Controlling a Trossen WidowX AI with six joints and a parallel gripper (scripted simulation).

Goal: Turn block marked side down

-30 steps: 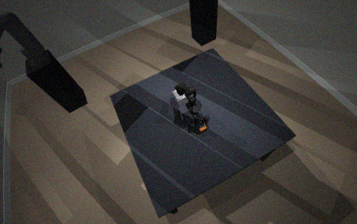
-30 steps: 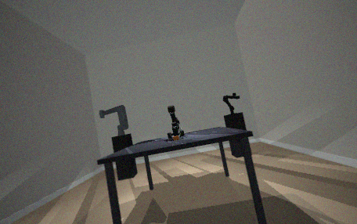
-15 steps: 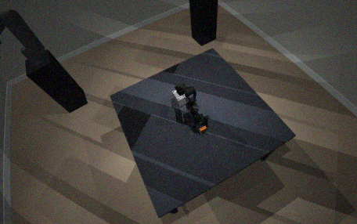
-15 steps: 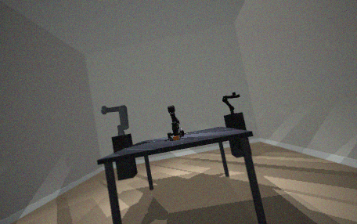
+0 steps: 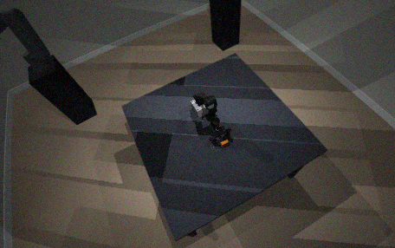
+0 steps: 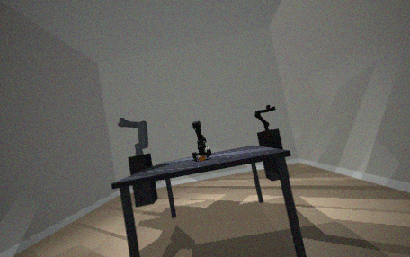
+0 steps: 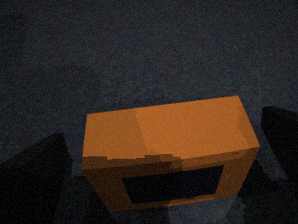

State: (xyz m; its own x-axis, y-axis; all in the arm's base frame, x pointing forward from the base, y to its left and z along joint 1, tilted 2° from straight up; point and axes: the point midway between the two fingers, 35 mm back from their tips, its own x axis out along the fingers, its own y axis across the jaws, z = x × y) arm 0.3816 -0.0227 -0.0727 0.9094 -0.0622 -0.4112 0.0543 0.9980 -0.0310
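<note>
My gripper tip is now 20 mm past the orange block and 10 mm above it.
</note>
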